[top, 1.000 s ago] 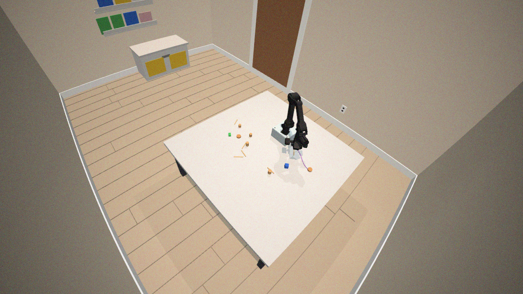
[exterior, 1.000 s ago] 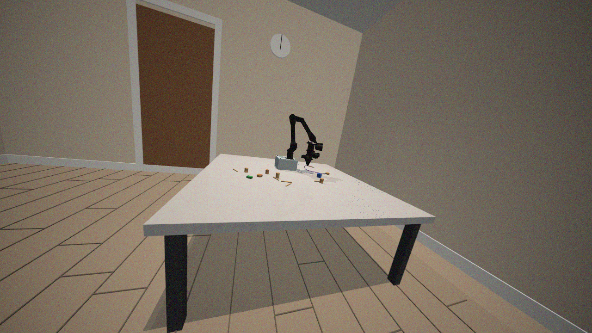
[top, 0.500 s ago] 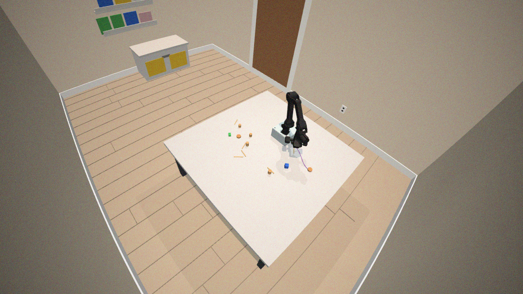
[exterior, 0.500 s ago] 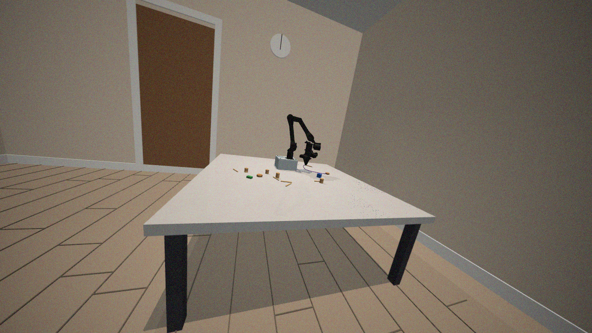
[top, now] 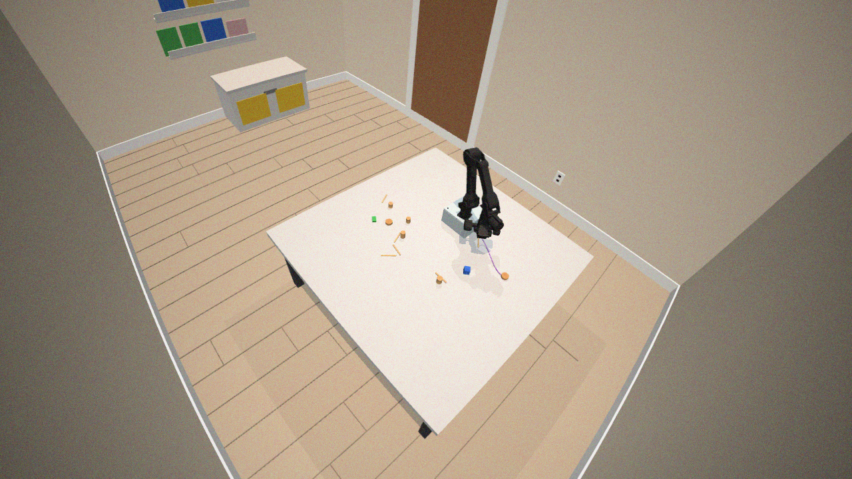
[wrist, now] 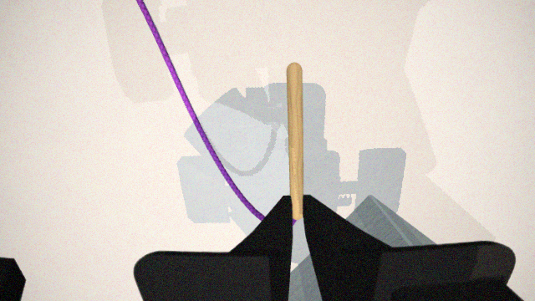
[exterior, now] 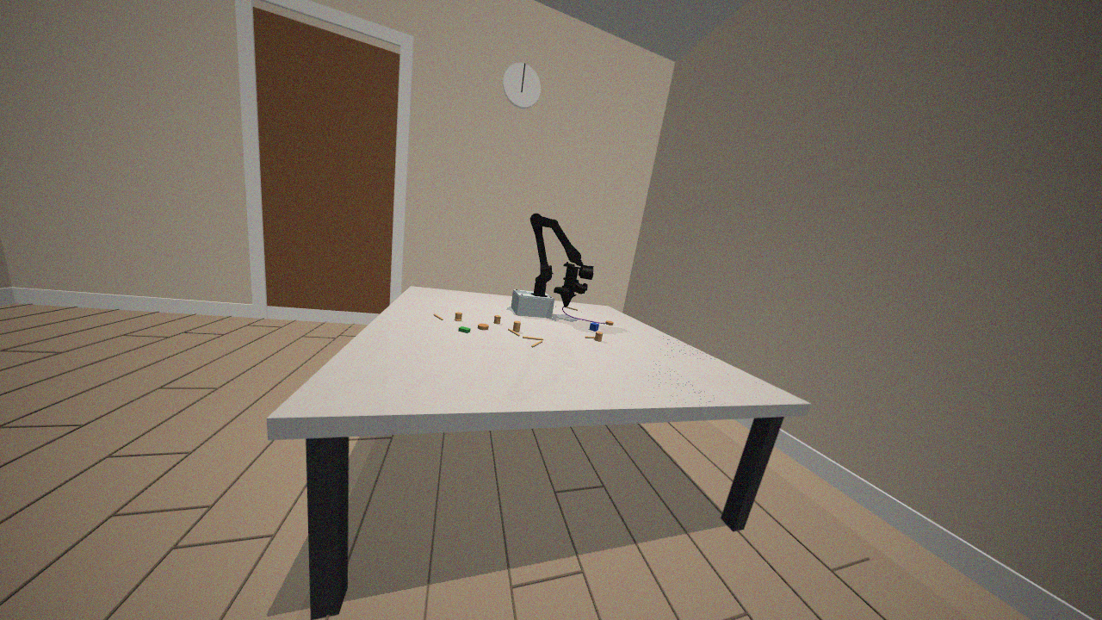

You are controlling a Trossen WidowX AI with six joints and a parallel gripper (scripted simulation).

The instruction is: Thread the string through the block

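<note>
My gripper tip is now 19 cm short of the blue wooden block, 5 cm to the right of it and 4 cm above it. Also, from my gripper tip: thin wooden stick 1 cm to the left, 1 cm ahead; then purple string right at my gripper tip; then round wooden button 22 cm to the left, 9 cm ahead, 5 cm below.
</note>
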